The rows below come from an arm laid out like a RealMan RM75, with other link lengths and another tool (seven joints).
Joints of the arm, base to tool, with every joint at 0 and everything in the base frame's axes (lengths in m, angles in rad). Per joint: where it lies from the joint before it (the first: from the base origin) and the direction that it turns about. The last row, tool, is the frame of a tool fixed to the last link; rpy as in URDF.
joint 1: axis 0 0 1 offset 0 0 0.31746
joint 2: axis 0 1 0 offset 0 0 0
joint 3: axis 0 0 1 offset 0 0 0.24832
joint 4: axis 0 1 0 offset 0 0 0
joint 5: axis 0 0 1 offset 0 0 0.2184
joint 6: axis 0 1 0 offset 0 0 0
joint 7: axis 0 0 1 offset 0 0 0.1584
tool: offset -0.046 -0.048 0.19 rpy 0 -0.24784 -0.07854
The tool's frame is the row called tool.
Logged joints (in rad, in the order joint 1, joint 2, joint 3, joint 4, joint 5, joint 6, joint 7), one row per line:
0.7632 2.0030 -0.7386 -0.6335 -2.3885 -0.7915 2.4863
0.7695 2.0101 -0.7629 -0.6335 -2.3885 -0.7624 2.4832
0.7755 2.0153 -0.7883 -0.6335 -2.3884 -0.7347 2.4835
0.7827 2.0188 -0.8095 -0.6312 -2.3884 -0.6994 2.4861
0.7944 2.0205 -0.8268 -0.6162 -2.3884 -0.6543 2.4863
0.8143 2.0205 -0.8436 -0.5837 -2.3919 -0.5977 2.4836
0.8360 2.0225 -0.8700 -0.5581 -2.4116 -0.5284 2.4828
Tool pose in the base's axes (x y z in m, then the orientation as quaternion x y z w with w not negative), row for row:
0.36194 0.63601 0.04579 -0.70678 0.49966 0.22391 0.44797
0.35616 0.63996 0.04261 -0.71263 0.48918 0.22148 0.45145
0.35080 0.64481 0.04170 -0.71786 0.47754 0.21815 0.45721
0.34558 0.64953 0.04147 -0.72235 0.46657 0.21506 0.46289
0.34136 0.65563 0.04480 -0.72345 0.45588 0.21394 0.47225
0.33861 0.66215 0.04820 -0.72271 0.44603 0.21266 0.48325
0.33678 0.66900 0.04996 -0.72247 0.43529 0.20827 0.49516
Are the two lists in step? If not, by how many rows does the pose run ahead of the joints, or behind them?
The pose runs 1 row behind the joints: the pose in row i belongs to the joints in row i - 1.
